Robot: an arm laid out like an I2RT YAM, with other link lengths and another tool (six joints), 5 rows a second.
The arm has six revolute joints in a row. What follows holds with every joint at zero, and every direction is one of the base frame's. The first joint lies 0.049 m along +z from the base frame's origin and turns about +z. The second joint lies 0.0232 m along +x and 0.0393 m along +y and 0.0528 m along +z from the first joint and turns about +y. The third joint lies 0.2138 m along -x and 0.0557 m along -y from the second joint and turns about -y. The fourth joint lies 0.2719 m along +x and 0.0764 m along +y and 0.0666 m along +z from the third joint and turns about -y. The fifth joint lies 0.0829 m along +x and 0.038 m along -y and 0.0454 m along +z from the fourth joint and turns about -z. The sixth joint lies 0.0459 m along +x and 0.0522 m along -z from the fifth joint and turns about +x. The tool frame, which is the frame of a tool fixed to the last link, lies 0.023 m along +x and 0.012 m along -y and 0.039 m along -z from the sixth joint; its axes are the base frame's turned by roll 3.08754, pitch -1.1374 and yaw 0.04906 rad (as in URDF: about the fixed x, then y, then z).
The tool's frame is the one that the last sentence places.
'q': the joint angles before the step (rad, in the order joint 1, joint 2, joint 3, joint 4, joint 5, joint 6). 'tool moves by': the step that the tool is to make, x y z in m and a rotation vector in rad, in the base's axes. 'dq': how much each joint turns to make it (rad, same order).
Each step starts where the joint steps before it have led.
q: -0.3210, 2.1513, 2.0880, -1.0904, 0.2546, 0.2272
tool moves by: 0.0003, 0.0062, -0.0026, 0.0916, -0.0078, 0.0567
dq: -0.0008, 0.0018, -0.0004, -0.0158, -0.1048, -0.0176
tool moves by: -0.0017, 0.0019, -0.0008, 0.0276, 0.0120, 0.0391
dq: -0.0001, 0.0005, -0.0004, -0.0155, -0.0356, -0.0279
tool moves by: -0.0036, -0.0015, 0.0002, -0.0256, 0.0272, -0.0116
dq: -0.0003, -0.0002, -0.0005, -0.0172, 0.0347, -0.0016
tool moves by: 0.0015, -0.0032, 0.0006, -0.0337, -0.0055, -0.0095
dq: -0.0008, 0.0002, 0.0000, 0.0166, 0.0313, -0.0030
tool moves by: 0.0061, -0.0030, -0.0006, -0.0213, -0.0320, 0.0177
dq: 0.0001, 0.0006, -0.0044, 0.0457, 0.0024, -0.0204
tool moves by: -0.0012, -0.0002, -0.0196, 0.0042, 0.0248, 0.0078
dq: -0.0004, -0.0005, -0.0703, 0.0466, 0.0003, -0.0092
